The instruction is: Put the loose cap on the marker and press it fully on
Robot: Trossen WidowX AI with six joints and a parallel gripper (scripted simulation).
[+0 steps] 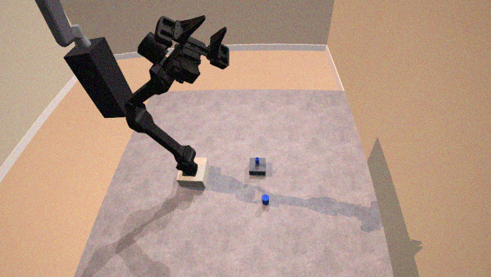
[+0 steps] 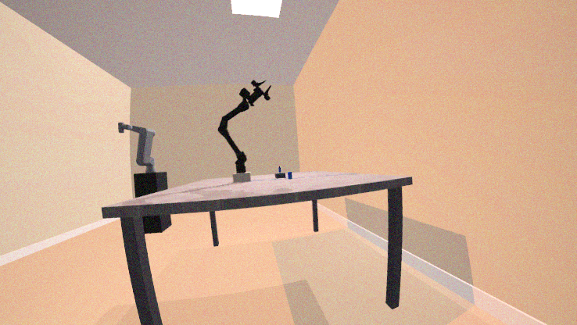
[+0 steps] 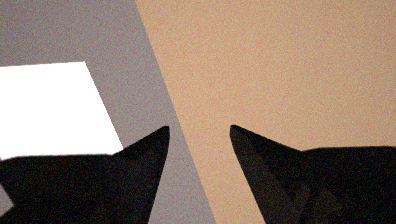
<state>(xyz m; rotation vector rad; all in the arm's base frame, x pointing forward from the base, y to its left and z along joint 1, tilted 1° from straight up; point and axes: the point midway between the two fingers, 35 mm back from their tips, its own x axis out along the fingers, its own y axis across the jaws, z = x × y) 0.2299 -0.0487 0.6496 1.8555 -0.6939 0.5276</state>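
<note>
The blue cap is 720 mm below my gripper tip, 100 mm ahead of it and 60 mm to the right of it. Also, from my gripper tip: holder block: 720 mm below, 110 mm to the left, 70 mm ahead; then pale ring: 700 mm below, 110 mm to the left, 70 mm ahead.
</note>
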